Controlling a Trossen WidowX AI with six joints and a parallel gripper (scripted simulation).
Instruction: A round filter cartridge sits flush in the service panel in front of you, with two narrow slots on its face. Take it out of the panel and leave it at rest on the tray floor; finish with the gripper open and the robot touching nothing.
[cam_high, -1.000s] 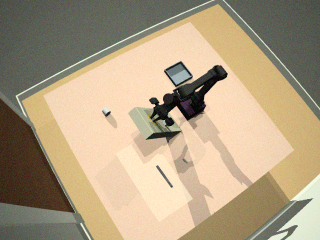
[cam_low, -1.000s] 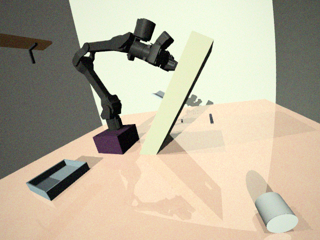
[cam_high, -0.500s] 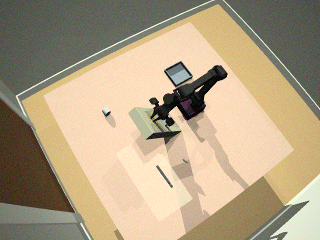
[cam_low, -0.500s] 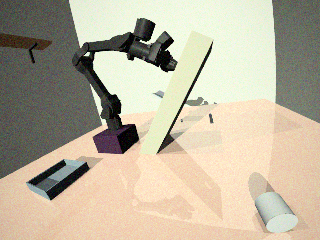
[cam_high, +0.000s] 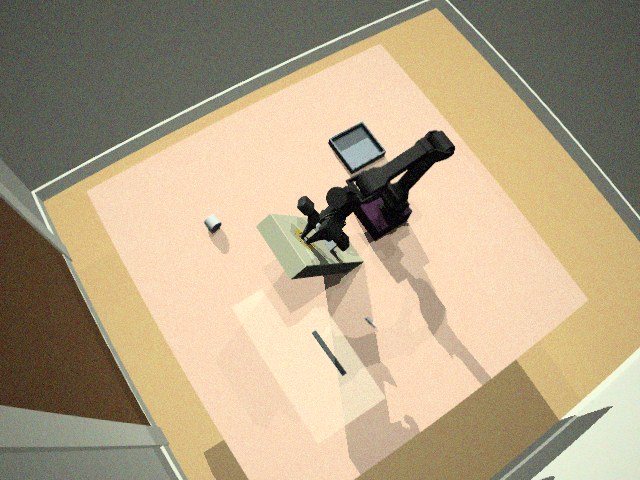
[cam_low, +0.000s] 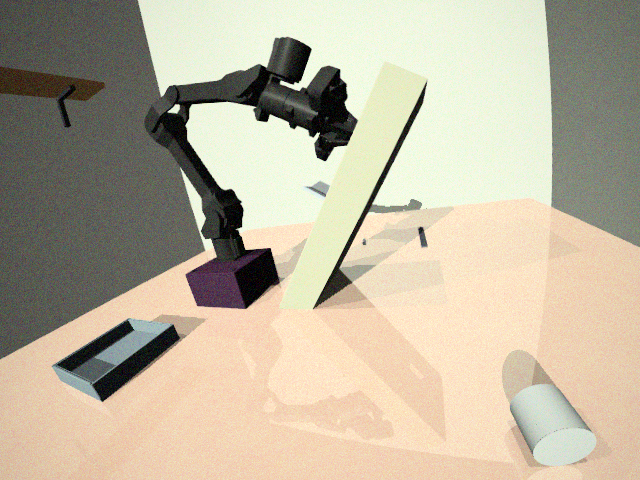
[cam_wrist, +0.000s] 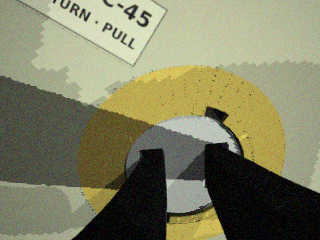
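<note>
The round filter cartridge is 1 cm ahead of my gripper tip and 1 cm below it. Also, from my gripper tip: blue-grey tray: 45 cm behind, 26 cm to the right, 26 cm below.
</note>
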